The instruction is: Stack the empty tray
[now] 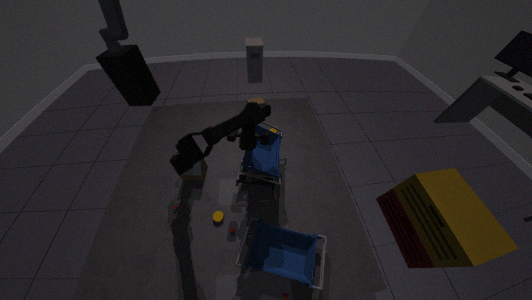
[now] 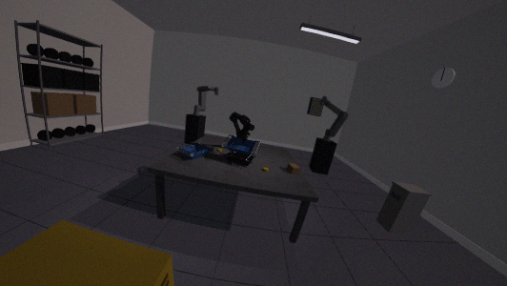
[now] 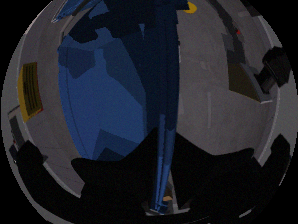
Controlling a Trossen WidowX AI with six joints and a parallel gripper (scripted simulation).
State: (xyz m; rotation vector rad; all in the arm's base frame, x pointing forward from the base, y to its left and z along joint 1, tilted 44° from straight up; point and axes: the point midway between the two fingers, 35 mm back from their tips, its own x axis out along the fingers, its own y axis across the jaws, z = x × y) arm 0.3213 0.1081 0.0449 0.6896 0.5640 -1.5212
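Right now the blue tray is 8 cm ahead of my gripper tip and 1 cm to the right of it. The rest, counted from my gripper tip: brown box 1 cm ahead, 54 cm to the left, 15 cm below.
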